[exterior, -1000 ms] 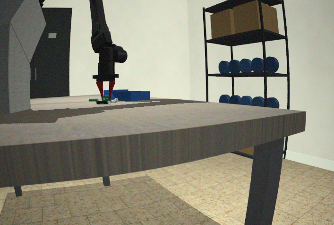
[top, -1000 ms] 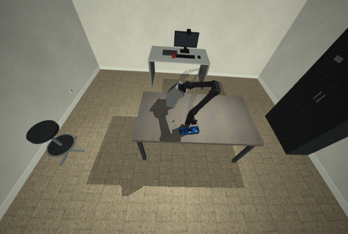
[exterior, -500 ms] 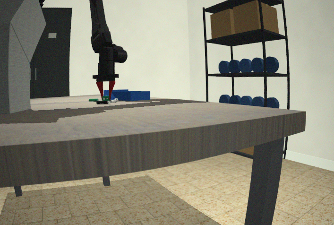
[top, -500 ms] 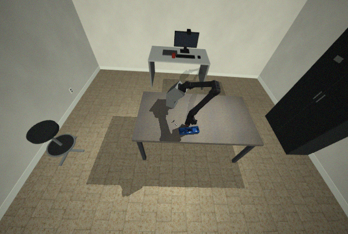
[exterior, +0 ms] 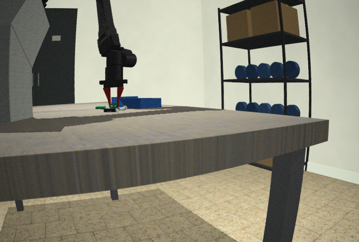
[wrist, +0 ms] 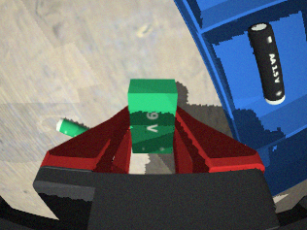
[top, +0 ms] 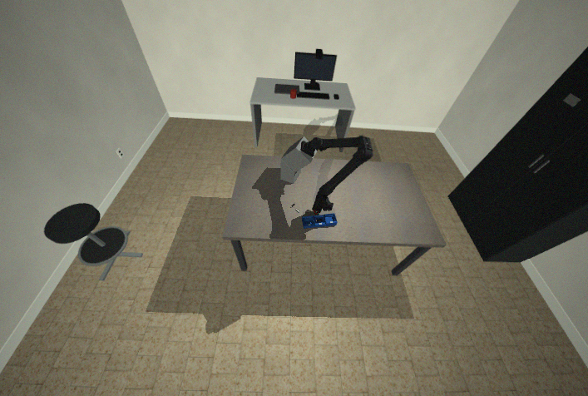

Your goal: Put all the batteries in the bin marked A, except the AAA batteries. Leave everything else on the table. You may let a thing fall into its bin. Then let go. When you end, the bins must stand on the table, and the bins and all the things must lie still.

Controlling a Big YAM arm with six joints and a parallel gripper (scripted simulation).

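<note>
Right now the thin green battery is 50 mm behind my hand and 10 mm below it. The rest, counted from my hand: green 9 V battery (10 mm to the right); then white bolt (10 mm ahead, 140 mm to the right, 10 mm below); then blue tray (80 mm ahead, 20 mm to the left, 10 mm above).
</note>
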